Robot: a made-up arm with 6 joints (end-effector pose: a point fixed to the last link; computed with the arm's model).
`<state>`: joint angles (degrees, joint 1 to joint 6).
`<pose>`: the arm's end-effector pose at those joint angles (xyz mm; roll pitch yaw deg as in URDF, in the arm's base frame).
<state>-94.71 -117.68 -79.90 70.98 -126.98 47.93</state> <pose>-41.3 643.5 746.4 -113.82 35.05 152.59</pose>
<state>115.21 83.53 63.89 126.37 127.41 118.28</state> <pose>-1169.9 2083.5 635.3 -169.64 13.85 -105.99</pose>
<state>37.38 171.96 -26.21 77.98 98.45 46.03</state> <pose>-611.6 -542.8 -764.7 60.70 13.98 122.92</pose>
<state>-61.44 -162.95 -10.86 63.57 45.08 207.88</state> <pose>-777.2 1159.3 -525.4 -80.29 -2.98 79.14</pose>
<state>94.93 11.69 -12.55 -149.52 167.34 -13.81</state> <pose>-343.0 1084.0 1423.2 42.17 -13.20 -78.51</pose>
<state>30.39 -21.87 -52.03 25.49 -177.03 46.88</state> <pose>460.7 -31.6 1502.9 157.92 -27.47 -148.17</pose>
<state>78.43 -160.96 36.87 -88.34 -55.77 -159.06</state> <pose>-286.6 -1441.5 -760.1 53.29 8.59 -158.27</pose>
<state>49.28 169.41 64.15 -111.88 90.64 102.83</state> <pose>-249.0 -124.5 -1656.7 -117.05 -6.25 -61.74</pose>
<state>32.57 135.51 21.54 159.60 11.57 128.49</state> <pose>425.4 592.5 -1341.2 -114.21 54.97 -154.43</pose>
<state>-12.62 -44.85 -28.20 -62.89 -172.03 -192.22</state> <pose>-11.3 -132.2 1609.8 -53.06 20.14 159.83</pose>
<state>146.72 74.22 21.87 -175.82 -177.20 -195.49</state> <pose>-1765.6 814.8 183.8 -160.04 -55.14 -33.64</pose>
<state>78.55 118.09 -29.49 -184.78 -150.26 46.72</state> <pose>-196.9 475.4 -614.5 129.24 -2.76 76.18</pose>
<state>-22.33 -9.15 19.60 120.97 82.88 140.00</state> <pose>528.6 -56.7 2650.9 94.65 22.83 45.06</pose>
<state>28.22 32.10 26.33 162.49 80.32 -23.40</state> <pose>1384.6 1055.2 1759.3 -78.01 72.22 104.43</pose>
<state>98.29 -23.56 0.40 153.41 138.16 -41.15</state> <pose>-295.0 236.3 2380.5 -9.29 57.96 -115.96</pose>
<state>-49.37 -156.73 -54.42 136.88 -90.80 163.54</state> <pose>-460.5 859.9 207.6 -155.04 9.74 174.54</pose>
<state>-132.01 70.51 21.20 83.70 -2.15 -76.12</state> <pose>-1475.6 -1591.0 502.4 -10.08 49.50 -135.30</pose>
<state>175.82 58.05 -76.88 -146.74 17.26 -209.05</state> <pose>-405.4 -212.2 749.6 -177.53 30.06 6.66</pose>
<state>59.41 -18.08 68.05 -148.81 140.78 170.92</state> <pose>-324.1 -63.5 2874.8 5.67 54.04 25.51</pose>
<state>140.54 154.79 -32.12 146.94 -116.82 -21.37</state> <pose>145.7 -433.0 -719.5 137.70 52.83 86.86</pose>
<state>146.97 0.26 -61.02 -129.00 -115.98 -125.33</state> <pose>-330.9 -1.3 1024.6 -84.33 -41.00 -145.27</pose>
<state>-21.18 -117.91 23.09 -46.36 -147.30 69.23</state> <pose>-1806.3 486.5 704.4 -104.63 13.88 2.57</pose>
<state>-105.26 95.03 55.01 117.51 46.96 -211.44</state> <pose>-477.4 -2256.1 33.9 140.04 44.22 -40.50</pose>
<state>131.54 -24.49 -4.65 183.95 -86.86 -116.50</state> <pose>-441.4 64.3 2169.7 129.20 -72.86 -61.96</pose>
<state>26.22 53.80 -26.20 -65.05 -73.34 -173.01</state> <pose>986.9 350.4 409.4 -16.68 20.64 138.06</pose>
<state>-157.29 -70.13 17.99 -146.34 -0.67 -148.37</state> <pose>1129.6 212.5 2026.9 -80.97 -88.63 -141.60</pose>
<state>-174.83 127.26 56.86 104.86 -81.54 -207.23</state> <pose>-1688.4 -227.0 -1083.4 46.18 3.07 111.95</pose>
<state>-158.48 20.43 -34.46 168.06 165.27 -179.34</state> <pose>-916.1 -664.5 1135.9 170.35 -40.40 17.56</pose>
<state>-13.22 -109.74 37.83 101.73 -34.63 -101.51</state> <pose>-2214.3 580.4 395.7 163.16 -20.11 -156.88</pose>
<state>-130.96 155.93 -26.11 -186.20 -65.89 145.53</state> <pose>479.8 115.3 -688.4 -131.70 63.16 61.65</pose>
